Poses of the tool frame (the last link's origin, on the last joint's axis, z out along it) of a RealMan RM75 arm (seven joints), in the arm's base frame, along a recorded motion.
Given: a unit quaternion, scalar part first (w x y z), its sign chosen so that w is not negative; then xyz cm.
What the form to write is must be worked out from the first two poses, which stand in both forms.
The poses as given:
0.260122 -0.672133 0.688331 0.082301 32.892 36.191 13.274
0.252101 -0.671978 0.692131 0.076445 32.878 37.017 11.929
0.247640 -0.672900 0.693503 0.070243 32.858 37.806 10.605
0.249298 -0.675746 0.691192 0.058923 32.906 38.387 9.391
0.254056 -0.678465 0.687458 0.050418 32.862 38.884 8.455
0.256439 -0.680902 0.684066 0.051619 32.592 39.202 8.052
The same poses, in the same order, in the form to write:
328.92 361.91 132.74 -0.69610 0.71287 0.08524 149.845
328.78 370.17 119.29 -0.69441 0.71523 0.07900 150.796
328.58 378.06 106.05 -0.69453 0.71580 0.07250 151.324
329.06 383.87 93.91 -0.69778 0.71373 0.06084 151.128
328.62 388.84 84.55 -0.70148 0.71078 0.05213 150.565
325.92 392.02 80.52 -0.70446 0.70773 0.05340 150.282

